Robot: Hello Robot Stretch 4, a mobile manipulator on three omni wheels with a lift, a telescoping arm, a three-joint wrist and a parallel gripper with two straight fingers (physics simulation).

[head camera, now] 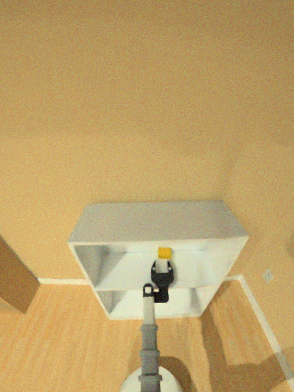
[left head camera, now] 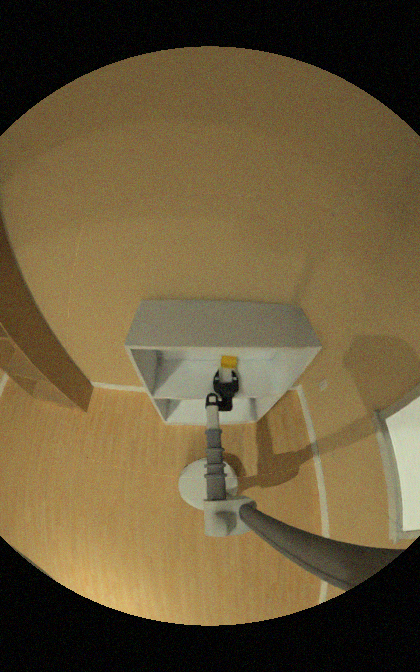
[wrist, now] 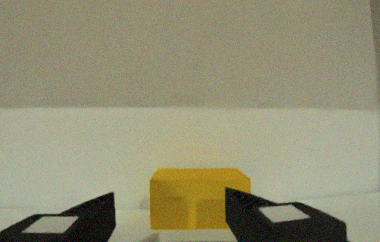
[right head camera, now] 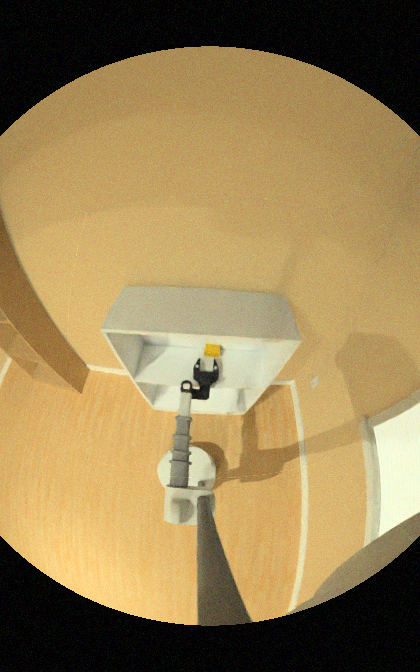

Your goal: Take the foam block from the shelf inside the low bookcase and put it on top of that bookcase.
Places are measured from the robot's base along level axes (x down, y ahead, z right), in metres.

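Pixels of known places: gripper, fingertip midpoint: (head camera: pixel 161 260) (wrist: pixel 170 207).
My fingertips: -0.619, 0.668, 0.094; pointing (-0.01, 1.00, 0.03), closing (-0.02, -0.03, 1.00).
Note:
Behind a point stands the place of what it marks, as x, y, z.
The yellow foam block (head camera: pixel 164 252) {-0.630, 0.725, 0.121} (left head camera: pixel 229 361) (right head camera: pixel 212 349) (wrist: pixel 192 200) {-0.611, 0.705, 0.114} sits on the inner shelf of the low white bookcase (head camera: pixel 155 220) {-1.032, 0.627, 0.043} (left head camera: pixel 220 322) (right head camera: pixel 200 310), near its back wall. My gripper (head camera: pixel 162 264) {-0.619, 0.668, 0.094} (left head camera: pixel 226 374) (right head camera: pixel 206 362) (wrist: pixel 170 207) {-0.619, 0.668, 0.094} is open, inside the upper compartment and in front of the block. In the wrist view the block stands beyond the fingertips, right of the middle of the gap. The right fingertip overlaps the block's right part in that view. The shelf bears the block; nothing is between the fingers.
The bookcase's top board is above the gripper, and its side panels stand left and right. A brown wooden cabinet (head camera: pixel 15 280) {-0.312, 0.669, -1.137} (left head camera: pixel 45 345) (right head camera: pixel 40 330) stands at the left. The wall is behind the bookcase. A white-framed bright panel (left head camera: pixel 410 465) (right head camera: pixel 400 450) is at the right.

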